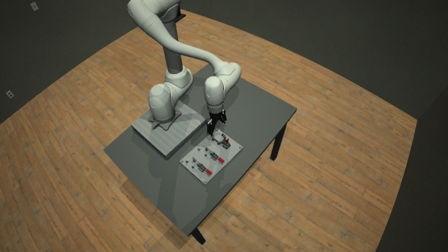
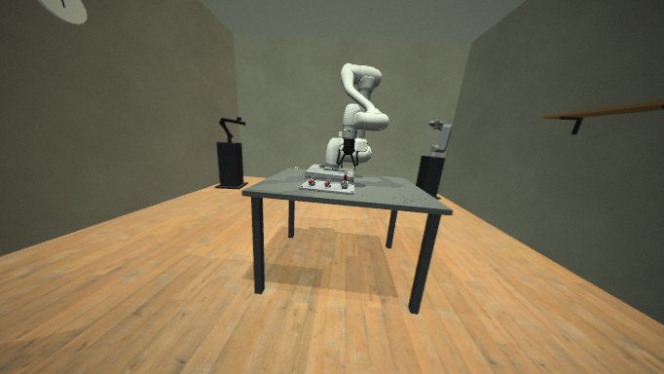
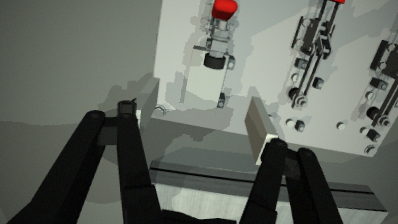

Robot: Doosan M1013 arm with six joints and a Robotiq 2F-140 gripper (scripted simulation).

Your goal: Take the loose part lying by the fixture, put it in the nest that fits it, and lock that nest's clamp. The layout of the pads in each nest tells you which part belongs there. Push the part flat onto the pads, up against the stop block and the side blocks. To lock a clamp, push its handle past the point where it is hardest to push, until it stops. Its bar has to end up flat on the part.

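Now: hand 7 cm short of the clamp, 1 cm to the left of it and 5 cm above it. Round my hand: loose part (9 cm below); fixture plate (2 cm ahead, 12 cm to the right, 11 cm below).
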